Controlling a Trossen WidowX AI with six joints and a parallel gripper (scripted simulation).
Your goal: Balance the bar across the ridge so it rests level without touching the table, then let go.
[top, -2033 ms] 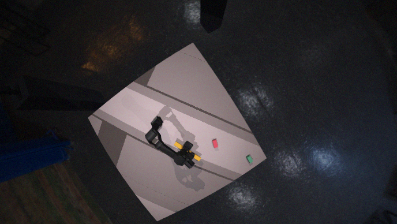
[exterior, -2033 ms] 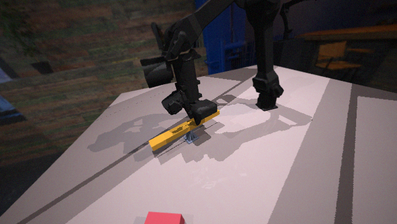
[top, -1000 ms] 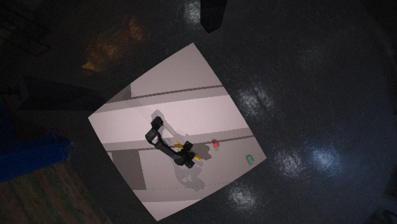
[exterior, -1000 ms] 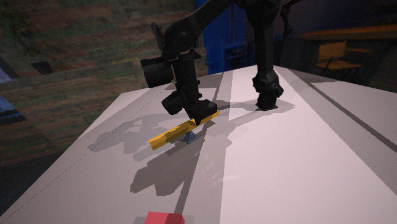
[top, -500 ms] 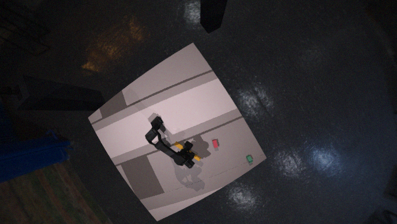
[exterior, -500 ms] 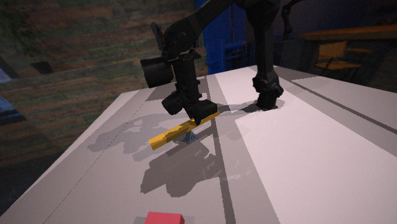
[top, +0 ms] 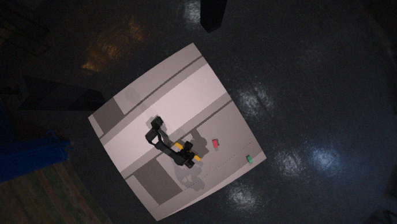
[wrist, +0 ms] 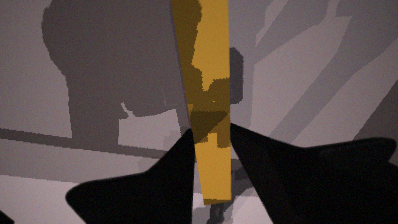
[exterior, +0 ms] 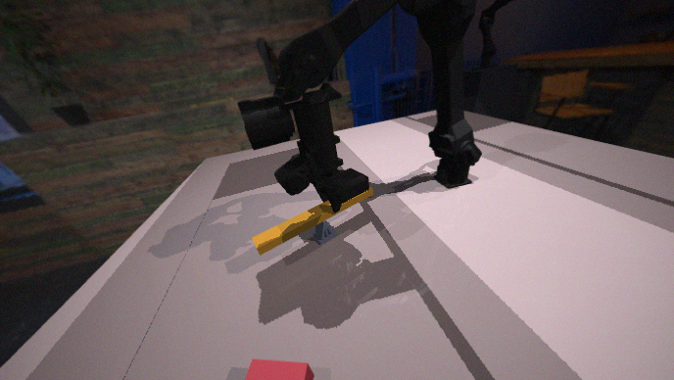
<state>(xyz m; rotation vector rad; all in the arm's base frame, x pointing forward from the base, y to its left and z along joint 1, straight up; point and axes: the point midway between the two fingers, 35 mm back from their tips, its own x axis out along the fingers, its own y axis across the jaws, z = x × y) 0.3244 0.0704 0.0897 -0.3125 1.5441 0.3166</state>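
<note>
My gripper tip is 30 mm short of the yellow bar and 10 mm to the right of it. The rest, counted from my gripper tip: green block 420 mm ahead, 430 mm to the left, 40 mm below; then red block 110 mm ahead, 240 mm to the left, 40 mm below.
</note>
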